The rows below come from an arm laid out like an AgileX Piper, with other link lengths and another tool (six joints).
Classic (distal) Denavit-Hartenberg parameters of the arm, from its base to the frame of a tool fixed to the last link. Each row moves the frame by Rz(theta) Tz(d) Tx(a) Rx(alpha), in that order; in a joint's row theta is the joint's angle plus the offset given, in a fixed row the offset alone. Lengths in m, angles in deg.
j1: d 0.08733; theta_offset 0; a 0; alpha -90
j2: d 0; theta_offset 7.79; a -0.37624; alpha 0
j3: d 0; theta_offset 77.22; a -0.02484; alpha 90
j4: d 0.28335; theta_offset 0; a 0; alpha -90
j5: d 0; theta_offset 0; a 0; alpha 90
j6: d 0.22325; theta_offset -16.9; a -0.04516; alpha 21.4
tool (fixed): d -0.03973; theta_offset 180; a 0; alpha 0
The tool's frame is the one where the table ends.
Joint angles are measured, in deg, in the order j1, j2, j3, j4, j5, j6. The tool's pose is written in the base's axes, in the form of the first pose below.
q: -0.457 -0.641 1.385 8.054 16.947 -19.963
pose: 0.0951 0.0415 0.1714 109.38 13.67 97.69
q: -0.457 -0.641 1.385 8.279 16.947 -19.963
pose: 0.0951 0.0416 0.1716 109.54 13.50 97.79
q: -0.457 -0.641 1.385 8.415 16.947 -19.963
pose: 0.0950 0.0416 0.1717 109.64 13.40 97.86
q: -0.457 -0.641 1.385 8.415 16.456 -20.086
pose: 0.0951 0.0415 0.1732 109.10 13.27 98.23
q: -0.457 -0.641 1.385 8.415 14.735 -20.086
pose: 0.0954 0.0406 0.1788 107.52 12.37 99.61
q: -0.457 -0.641 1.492 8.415 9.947 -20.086
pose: 0.0955 0.0383 0.1935 103.13 9.90 103.25
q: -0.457 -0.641 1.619 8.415 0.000 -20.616
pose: 0.0914 0.0339 0.2241 93.20 5.22 110.13
